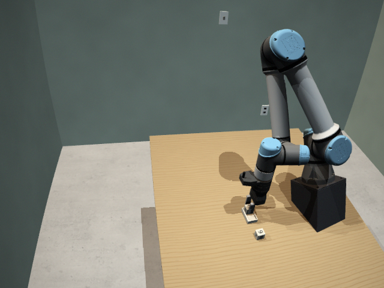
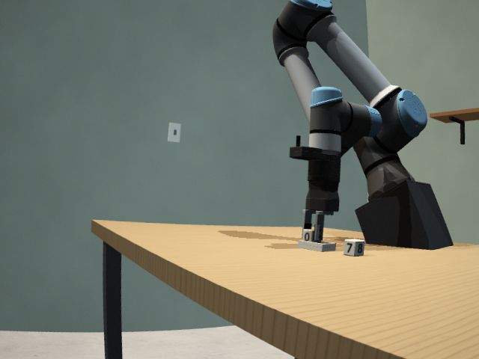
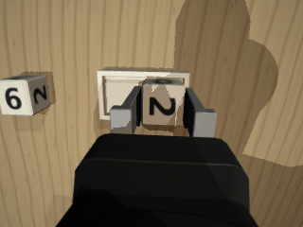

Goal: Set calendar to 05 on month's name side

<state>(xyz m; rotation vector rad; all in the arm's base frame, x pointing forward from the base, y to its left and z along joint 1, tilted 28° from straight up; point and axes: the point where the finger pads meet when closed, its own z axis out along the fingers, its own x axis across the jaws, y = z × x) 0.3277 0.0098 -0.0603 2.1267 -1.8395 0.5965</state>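
The small calendar tray is 30 mm below my hand and 20 mm to the left of it.
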